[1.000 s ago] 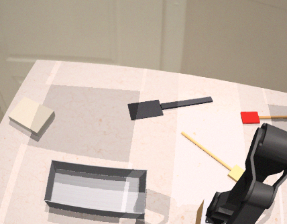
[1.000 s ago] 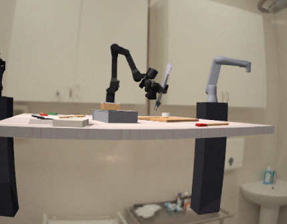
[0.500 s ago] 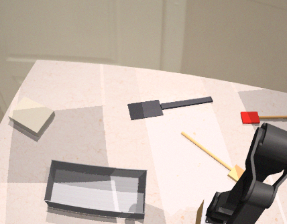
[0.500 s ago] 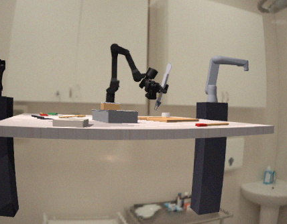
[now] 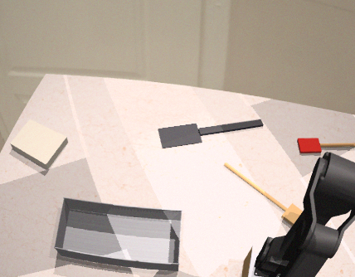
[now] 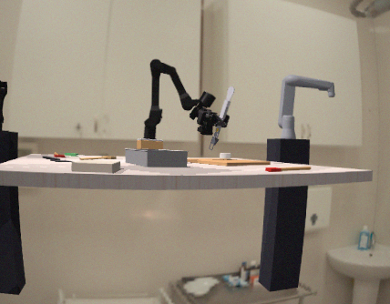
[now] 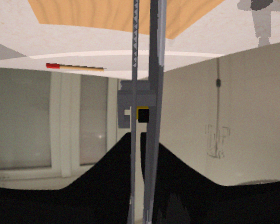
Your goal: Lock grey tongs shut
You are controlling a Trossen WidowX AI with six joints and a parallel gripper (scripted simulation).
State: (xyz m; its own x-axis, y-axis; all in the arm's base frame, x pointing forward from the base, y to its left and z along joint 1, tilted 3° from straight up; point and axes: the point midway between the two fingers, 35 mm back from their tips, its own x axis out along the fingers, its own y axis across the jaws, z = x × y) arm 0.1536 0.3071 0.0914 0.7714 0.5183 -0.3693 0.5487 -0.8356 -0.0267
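My gripper tip is now 16 cm above the wooden board. Also, from my gripper tip: black spatula (76 cm to the right, 17 cm below, 7 cm ahead); then white object (49 cm behind, 15 cm below, 14 cm to the left); then grey roasting tin (34 cm to the right, 19 cm ahead, 14 cm below).
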